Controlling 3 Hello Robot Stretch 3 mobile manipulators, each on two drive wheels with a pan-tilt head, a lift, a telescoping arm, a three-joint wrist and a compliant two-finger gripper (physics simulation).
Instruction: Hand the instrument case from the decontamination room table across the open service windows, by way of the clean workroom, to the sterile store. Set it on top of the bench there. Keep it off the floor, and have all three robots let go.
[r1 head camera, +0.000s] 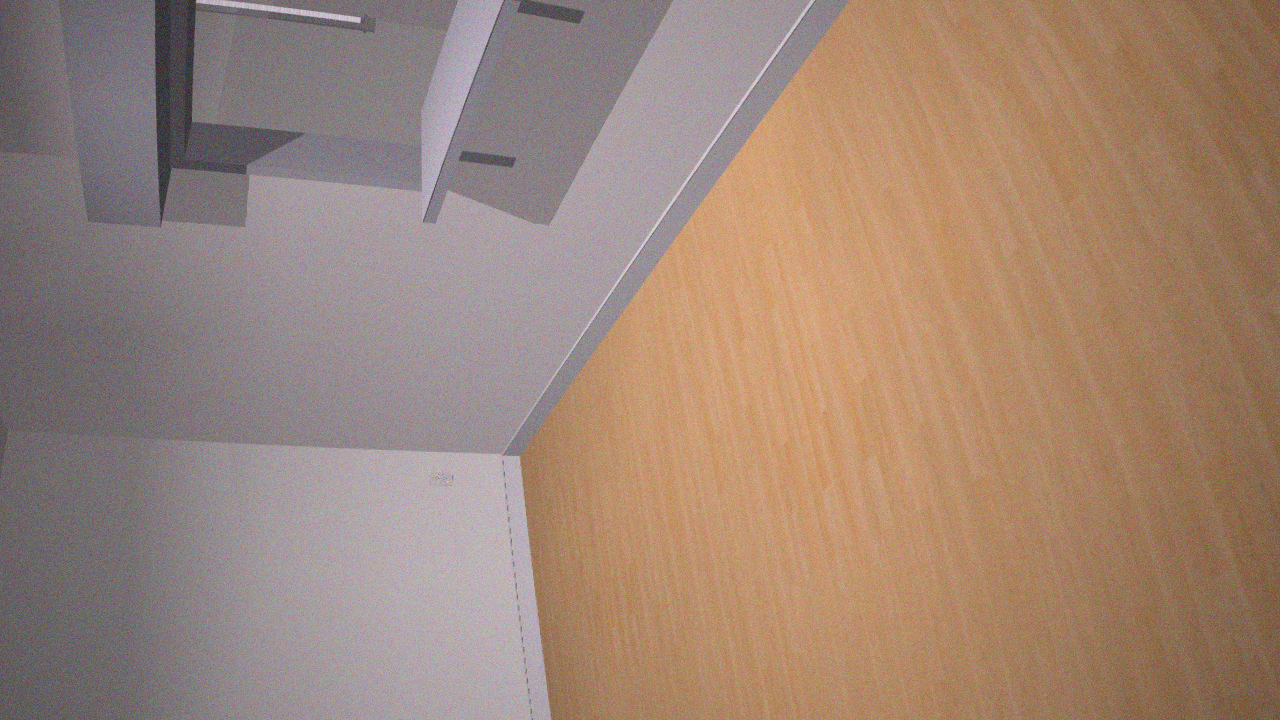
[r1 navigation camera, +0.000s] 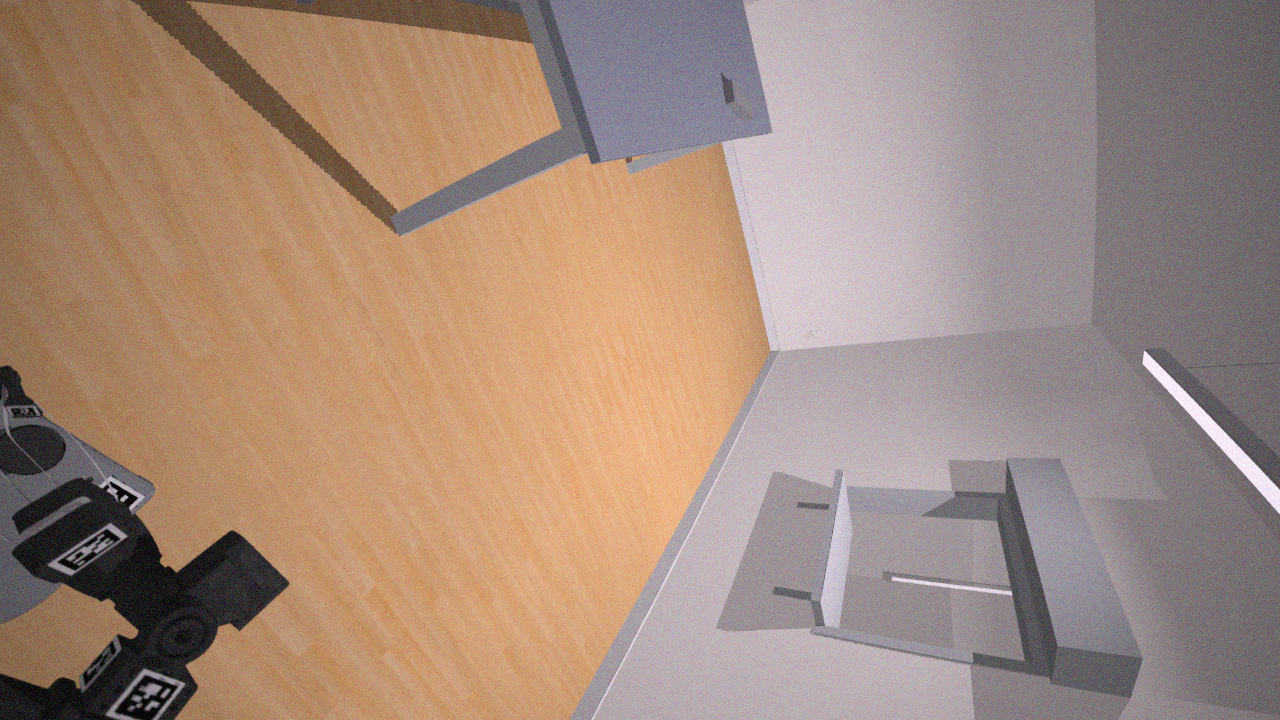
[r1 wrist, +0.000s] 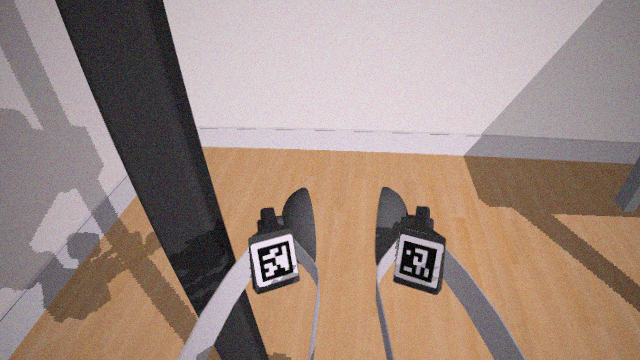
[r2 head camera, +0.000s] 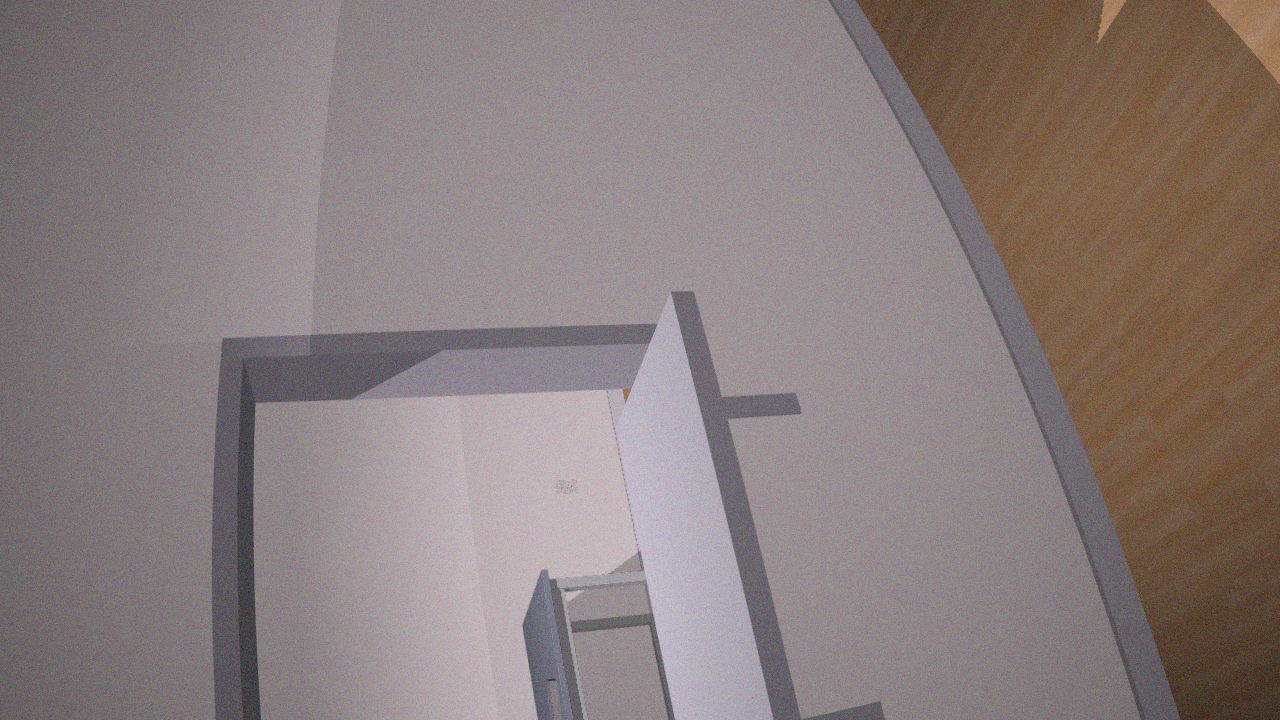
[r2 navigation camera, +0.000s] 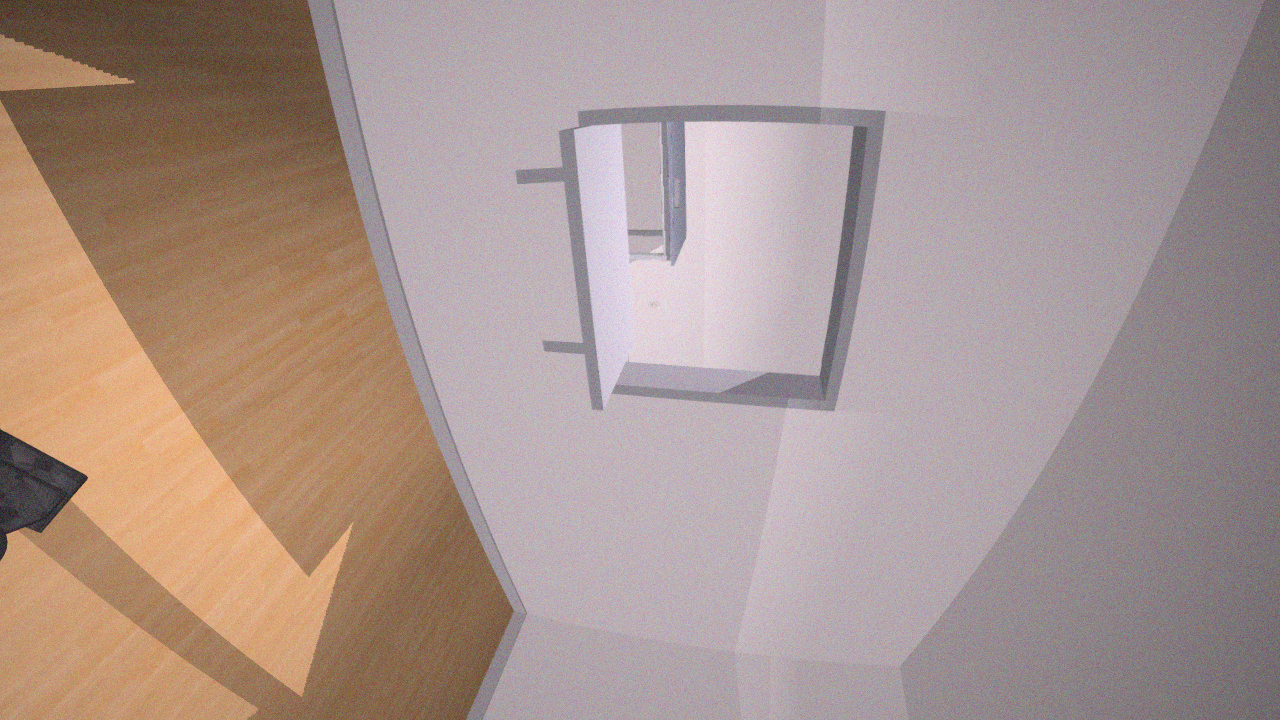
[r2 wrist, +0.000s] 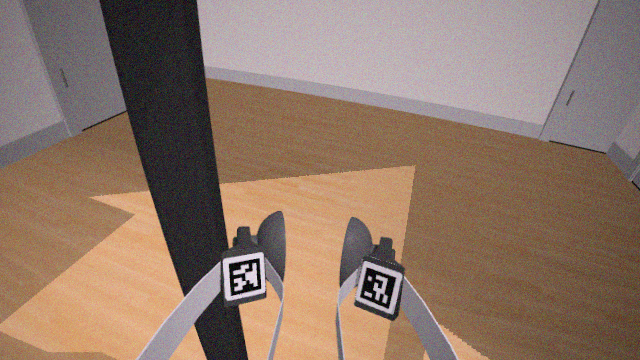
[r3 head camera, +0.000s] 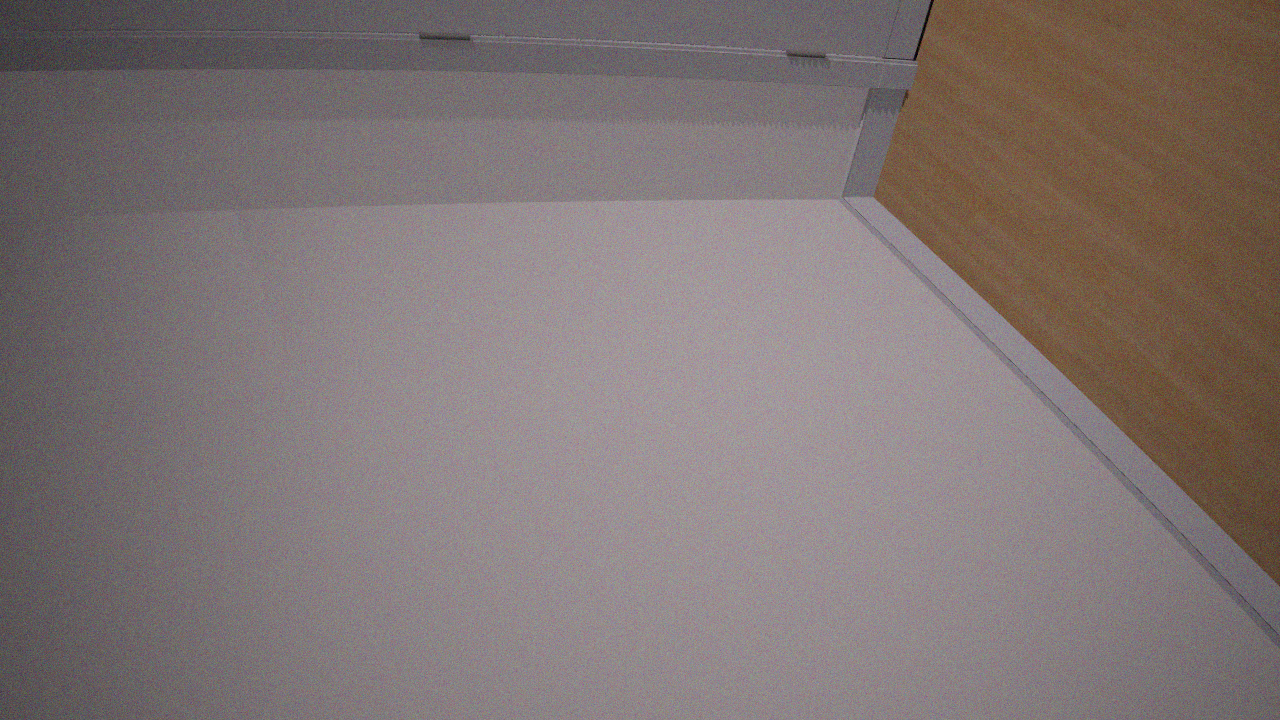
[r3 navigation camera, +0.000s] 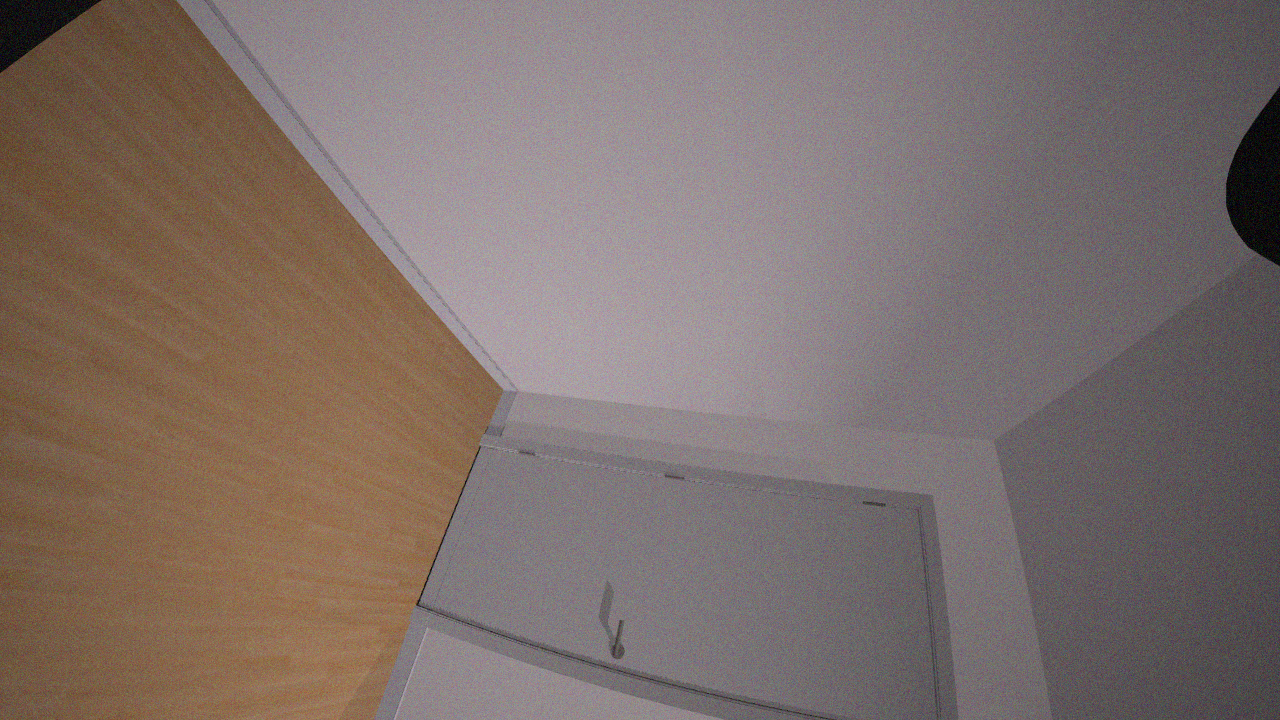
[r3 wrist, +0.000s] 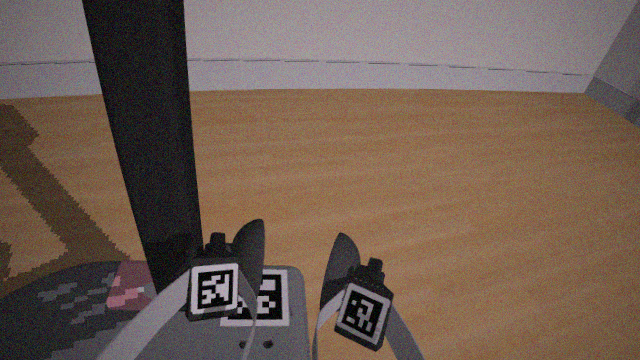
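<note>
In the r1 navigation view, a small grey block, apparently the instrument case, lies on the blue-grey table. Through the open service window, r2's views show a table bearing a similar small light block. r1's gripper is open and empty above the floor, away from the case. r2's gripper is open and empty above the floor. r3's gripper is open and empty, partly over its own base. The sterile store bench does not show in r3's views.
r1's views show a service window with a protruding ledge and a box-like housing. A ledge also juts from r2's window. A closed door stands near r3. Dark masts stand beside the grippers.
</note>
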